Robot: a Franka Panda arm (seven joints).
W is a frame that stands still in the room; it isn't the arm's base.
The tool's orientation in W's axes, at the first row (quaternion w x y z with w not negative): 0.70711, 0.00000, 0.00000, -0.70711
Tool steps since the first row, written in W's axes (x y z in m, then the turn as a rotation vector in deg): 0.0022, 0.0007, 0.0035, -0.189, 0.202, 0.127; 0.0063, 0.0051, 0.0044, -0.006, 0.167, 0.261; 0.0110, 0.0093, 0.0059, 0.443, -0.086, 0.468; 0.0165, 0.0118, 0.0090, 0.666, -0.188, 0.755
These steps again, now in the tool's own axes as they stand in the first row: -0.0007, 0.0022, 0.0035, -0.202, -0.189, 0.127; -0.0051, 0.0063, 0.0044, -0.167, -0.006, 0.261; -0.0093, 0.0110, 0.0059, 0.086, 0.443, 0.468; -0.0118, 0.0165, 0.0090, 0.188, 0.666, 0.755
